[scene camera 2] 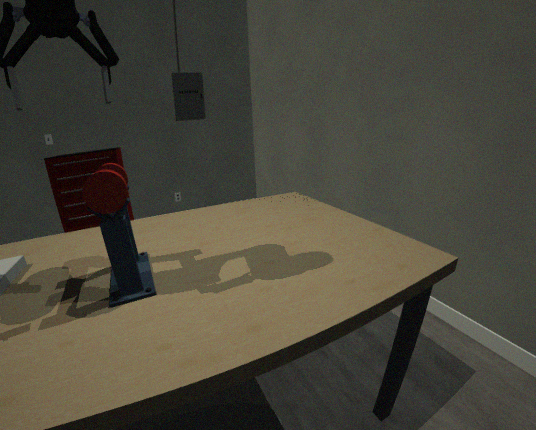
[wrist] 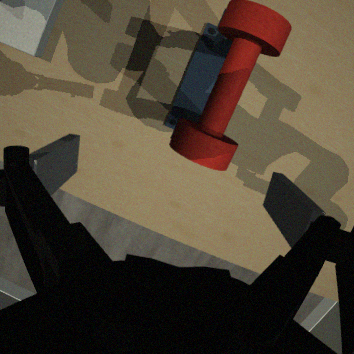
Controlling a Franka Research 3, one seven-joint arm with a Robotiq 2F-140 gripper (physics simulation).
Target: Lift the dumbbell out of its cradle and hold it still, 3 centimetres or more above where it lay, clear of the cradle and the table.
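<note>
A red dumbbell rests on top of a tall dark blue cradle that stands on the table. In the wrist view the dumbbell lies at the upper right, its bar slanting, with a round weight at each end. My gripper is wide open with nothing between its fingers. In the scene view it hangs above the dumbbell, apart from it. In the wrist view the dumbbell's lower weight is ahead of the gap between the fingertips.
The wooden table carries a pale grey block-like object at the left. Arm shadows fall across the table top. A red drawer cabinet and a wall box are in the background.
</note>
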